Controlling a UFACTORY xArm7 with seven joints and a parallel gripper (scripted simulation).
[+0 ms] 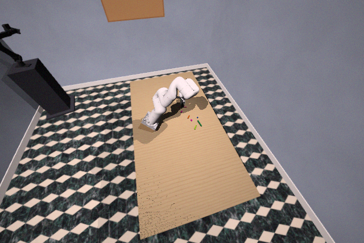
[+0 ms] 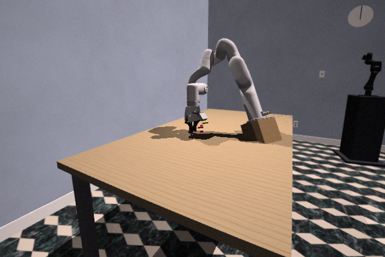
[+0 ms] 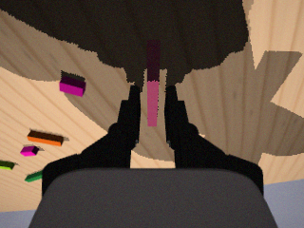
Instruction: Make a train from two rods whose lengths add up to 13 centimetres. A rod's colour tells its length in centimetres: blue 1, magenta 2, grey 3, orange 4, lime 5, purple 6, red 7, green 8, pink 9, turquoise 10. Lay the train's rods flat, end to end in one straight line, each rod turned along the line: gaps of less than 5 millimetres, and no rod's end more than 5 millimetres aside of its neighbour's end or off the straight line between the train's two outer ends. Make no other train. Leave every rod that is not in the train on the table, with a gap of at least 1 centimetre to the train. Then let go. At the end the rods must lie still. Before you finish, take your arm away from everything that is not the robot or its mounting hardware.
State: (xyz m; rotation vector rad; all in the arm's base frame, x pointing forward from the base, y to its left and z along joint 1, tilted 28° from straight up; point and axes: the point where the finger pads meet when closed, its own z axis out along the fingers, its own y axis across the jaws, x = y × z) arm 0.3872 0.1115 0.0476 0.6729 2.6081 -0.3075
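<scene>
The pink rod is 3 cm below my hand. Round my hand: blue rod: 7 cm ahead, 21 cm to the right, 3 cm below; then green rod: 5 cm ahead, 28 cm to the right, 3 cm below; then orange rod: 1 cm behind, 16 cm to the right, 3 cm below.
</scene>
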